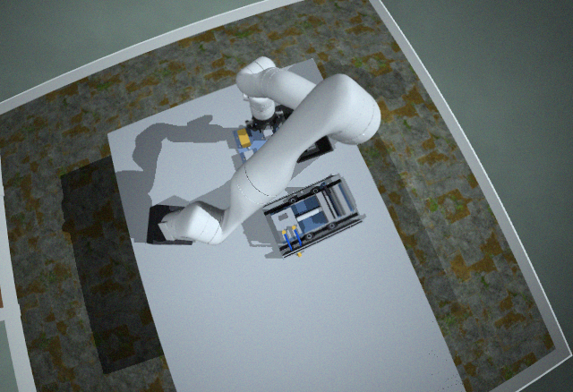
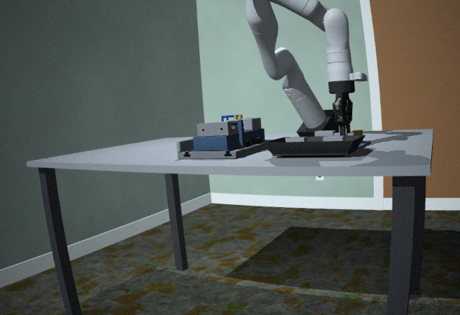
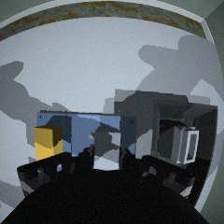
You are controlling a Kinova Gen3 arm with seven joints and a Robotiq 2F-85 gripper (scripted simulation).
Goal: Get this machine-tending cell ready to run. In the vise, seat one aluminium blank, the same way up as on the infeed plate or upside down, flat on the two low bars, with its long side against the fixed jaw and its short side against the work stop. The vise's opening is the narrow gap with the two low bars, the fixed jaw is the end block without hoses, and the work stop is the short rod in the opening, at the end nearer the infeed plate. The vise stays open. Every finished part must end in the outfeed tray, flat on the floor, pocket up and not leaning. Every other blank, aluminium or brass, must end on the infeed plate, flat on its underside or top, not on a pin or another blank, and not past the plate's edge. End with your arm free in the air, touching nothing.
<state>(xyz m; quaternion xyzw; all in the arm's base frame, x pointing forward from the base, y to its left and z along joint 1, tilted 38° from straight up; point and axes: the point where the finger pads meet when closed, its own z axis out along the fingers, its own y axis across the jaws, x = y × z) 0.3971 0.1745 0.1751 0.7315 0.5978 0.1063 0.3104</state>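
My gripper is now 90 mm past the brass blank, 30 mm to the right of it and 20 mm above it. From my hand the other things lie so: vise 340 mm to the right, 70 mm behind, 10 mm below.
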